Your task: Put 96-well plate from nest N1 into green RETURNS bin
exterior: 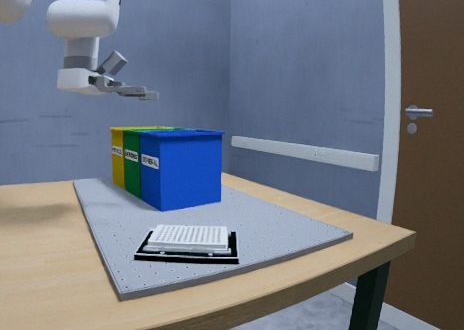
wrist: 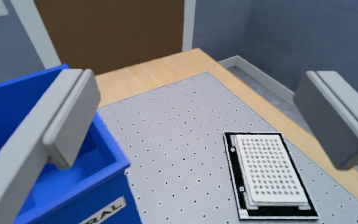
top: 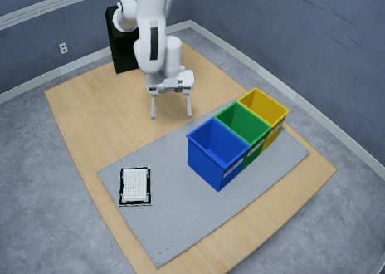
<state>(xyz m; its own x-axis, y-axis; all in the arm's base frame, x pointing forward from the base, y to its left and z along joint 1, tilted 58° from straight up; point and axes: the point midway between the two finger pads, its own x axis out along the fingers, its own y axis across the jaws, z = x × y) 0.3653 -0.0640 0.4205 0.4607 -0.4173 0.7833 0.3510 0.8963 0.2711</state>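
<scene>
Now: hand 190 mm to the left of the white 96-well plate and 250 mm above it. From my hand the other things lie so: blue bin 140 mm ahead, 90 mm to the left, 180 mm below; black plate nest 190 mm to the right, 260 mm below; green bin 140 mm ahead, 220 mm to the left, 180 mm below.
</scene>
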